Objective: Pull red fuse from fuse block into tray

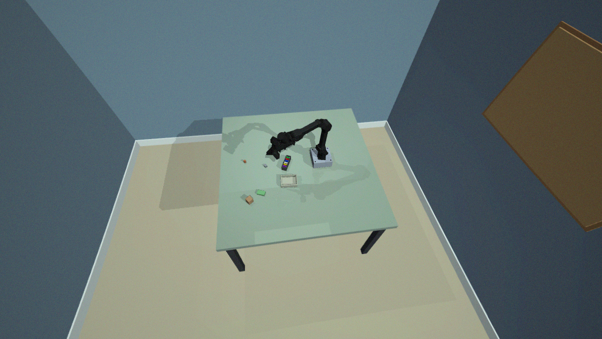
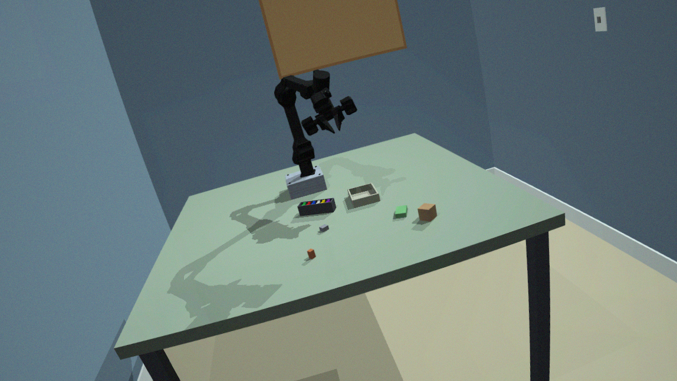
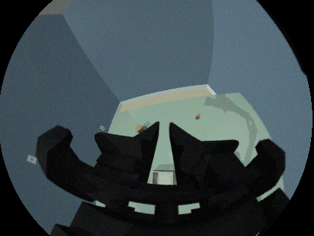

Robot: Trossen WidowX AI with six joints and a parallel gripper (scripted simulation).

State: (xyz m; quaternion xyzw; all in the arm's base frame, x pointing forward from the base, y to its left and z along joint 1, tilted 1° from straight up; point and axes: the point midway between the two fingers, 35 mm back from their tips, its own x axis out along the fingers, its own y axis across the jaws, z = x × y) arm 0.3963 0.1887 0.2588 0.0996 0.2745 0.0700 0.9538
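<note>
Right now my gripper tip is 140 mm past the red fuse, 180 mm to the left of it and 290 mm above it. From my gripper tip the other things lie so: brown cube: 130 mm ahead, 230 mm to the left, 290 mm below; grey block: 50 mm ahead, 120 mm to the right, 300 mm below; beige tray: 160 mm behind, 30 mm to the left, 310 mm below.
</note>
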